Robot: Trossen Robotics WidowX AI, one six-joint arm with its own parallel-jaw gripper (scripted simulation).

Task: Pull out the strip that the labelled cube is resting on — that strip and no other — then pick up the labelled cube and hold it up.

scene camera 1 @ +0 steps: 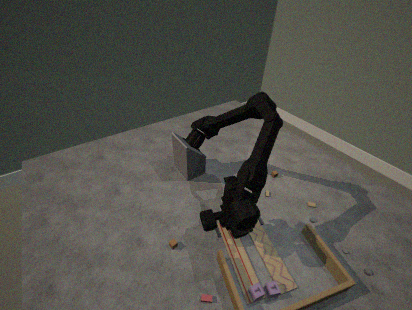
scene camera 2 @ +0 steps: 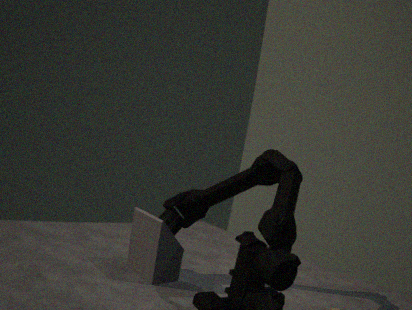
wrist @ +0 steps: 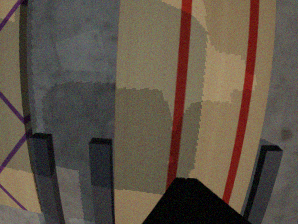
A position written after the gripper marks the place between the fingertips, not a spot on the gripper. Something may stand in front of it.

The gripper [scene camera 1: 227,229] is shut, holding nothing.
The gripper also shows in the wrist view [wrist: 184,187].
